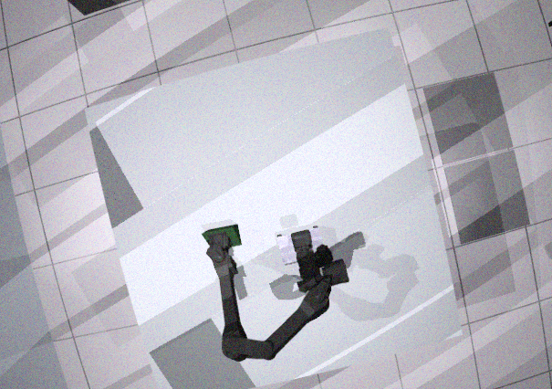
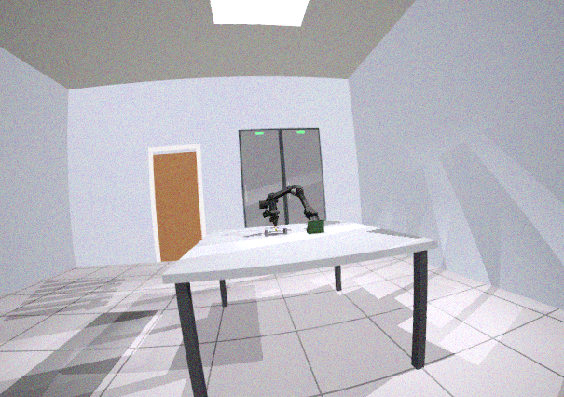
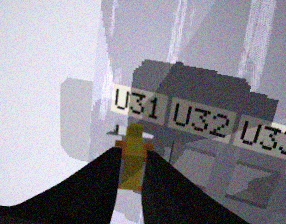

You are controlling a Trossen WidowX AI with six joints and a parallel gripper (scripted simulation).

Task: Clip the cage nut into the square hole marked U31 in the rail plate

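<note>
Right now the cage nut is 10 mm below my gripper tip.
</note>
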